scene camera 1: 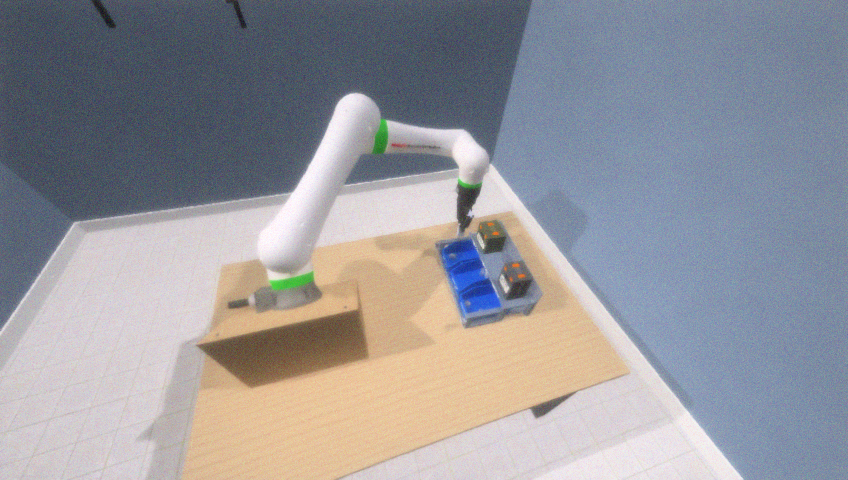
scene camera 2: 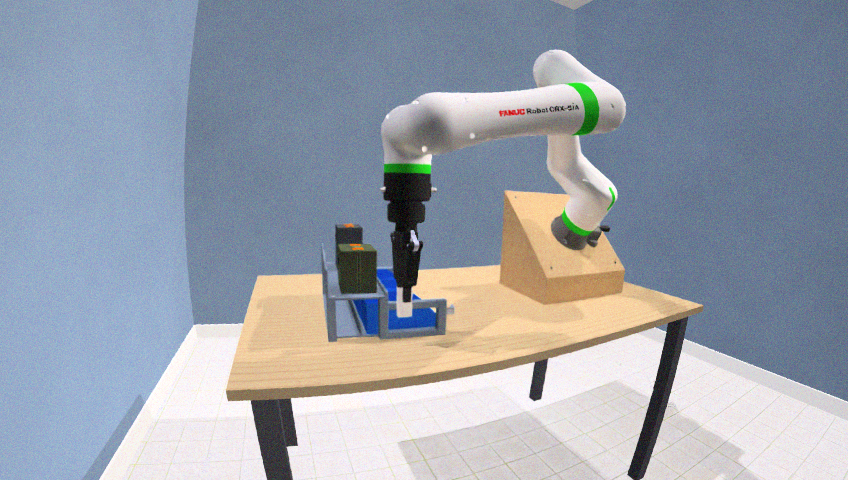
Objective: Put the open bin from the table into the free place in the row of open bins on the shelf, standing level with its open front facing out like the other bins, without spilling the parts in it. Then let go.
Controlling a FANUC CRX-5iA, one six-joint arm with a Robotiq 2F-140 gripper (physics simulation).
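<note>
Three blue open bins stand side by side in the lower row of the grey-blue shelf on the table. In scene camera 2 they show as a blue strip behind the shelf's front bar. I cannot tell which one is the task's bin. My gripper is shut and empty, pointing straight down. Its fingertips are low at the far end of the row, at the front edge of the farthest bin. I cannot tell whether they touch it.
Two dark green boxes with orange marks stand on the shelf's upper level behind the bins. The arm is mounted on a wooden wedge pedestal on the wooden table. A wall runs close behind the shelf.
</note>
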